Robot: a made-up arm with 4 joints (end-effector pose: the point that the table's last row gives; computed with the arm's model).
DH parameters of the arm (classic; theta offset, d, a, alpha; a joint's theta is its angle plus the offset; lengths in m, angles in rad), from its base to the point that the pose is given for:
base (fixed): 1.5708 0.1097 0 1.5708
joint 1: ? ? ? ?
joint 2: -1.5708 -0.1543 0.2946 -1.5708
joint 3: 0 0.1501 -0.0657 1.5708
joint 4: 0 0.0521 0.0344 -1.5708
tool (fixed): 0 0.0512 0 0
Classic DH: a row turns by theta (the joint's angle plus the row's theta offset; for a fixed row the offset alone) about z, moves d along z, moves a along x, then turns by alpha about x.
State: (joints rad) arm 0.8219 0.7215 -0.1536 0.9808
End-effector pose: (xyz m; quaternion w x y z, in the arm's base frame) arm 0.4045 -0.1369 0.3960 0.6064 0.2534 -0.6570 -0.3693
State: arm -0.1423 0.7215 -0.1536 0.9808
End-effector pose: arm 0.4045 0.1571 0.3854 0.6548 -0.0566 -0.7533 -0.0226
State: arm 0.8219 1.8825 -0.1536 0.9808
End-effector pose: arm 0.1341 -0.0188 0.2862 0.1134 0.0859 -0.8776 -0.4578
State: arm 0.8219 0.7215 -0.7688 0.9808
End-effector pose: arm 0.4013 -0.0924 0.4397 0.5795 0.1996 -0.4906 -0.6194
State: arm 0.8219 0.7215 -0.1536 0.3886
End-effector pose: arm 0.4288 -0.1596 0.4096 0.7717 0.3502 -0.4515 -0.2793
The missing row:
joint 1: 1.5708 0.3922 0.0085 -1.5708
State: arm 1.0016 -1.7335 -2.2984 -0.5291
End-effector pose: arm 0.5243 0.3411 0.1248 0.4009 -0.3698 0.6859 -0.4818
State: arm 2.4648 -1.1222 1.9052 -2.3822
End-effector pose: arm 0.6296 0.0819 0.4017 0.4182 -0.2580 -0.4319 0.7563
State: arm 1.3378 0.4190 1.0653 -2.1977
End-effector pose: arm 0.6458 -0.1955 0.2488 0.7298 -0.0482 0.4432 0.5183
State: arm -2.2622 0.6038 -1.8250 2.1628
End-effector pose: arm 0.5344 0.0372 -0.2984 0.4546 0.3399 0.7650 -0.3044
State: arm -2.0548 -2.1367 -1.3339 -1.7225
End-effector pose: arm 0.3554 -0.2979 0.0835 0.2515 -0.1704 0.1378 0.9427
